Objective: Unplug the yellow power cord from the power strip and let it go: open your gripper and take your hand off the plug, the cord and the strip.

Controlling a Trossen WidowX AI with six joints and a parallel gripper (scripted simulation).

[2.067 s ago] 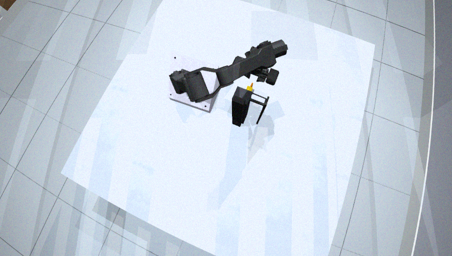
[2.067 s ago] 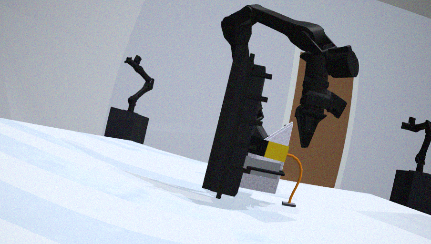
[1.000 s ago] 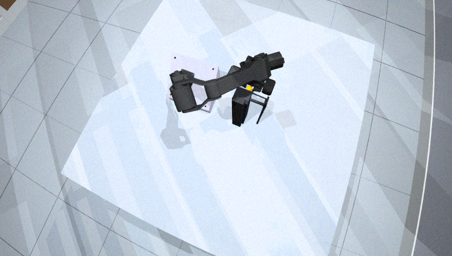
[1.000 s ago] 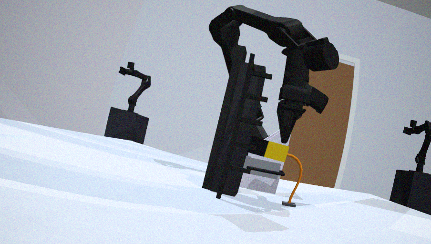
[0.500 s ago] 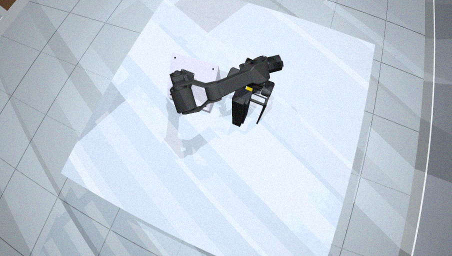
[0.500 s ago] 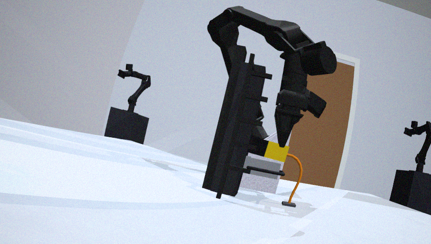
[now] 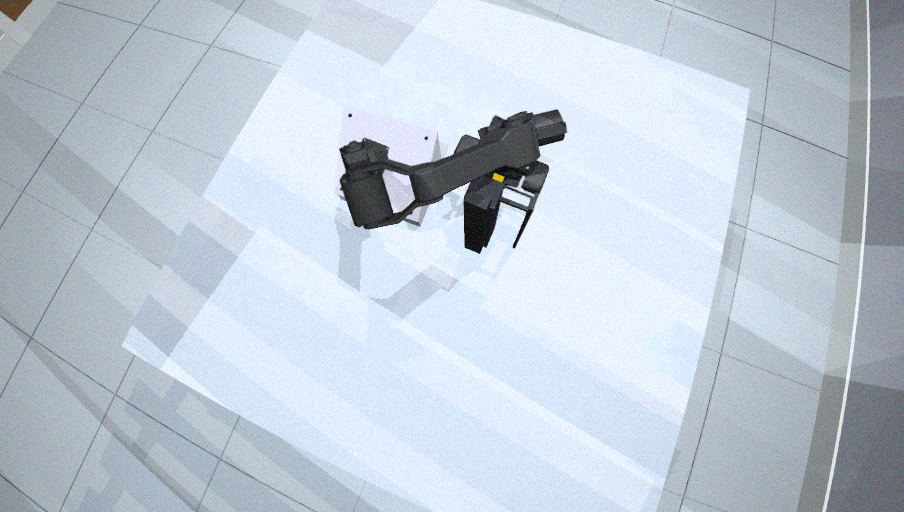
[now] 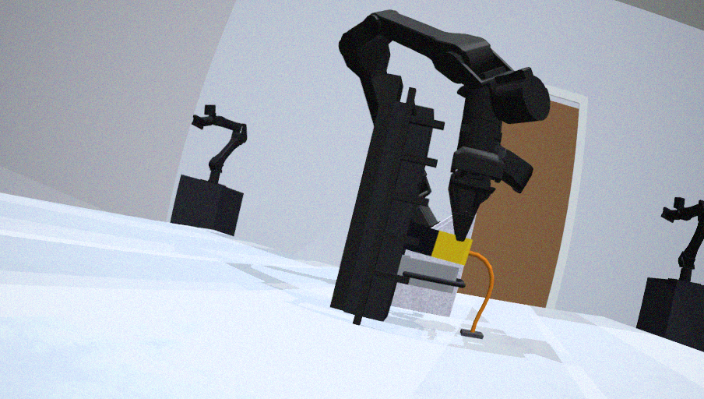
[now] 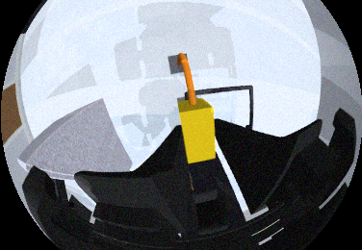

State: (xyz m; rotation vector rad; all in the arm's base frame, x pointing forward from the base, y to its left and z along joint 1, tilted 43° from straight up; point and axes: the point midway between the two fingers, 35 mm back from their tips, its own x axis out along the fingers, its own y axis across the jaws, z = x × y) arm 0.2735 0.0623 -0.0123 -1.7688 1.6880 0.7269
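Right now my gripper tip is 3 cm to the left of the yellow plug.
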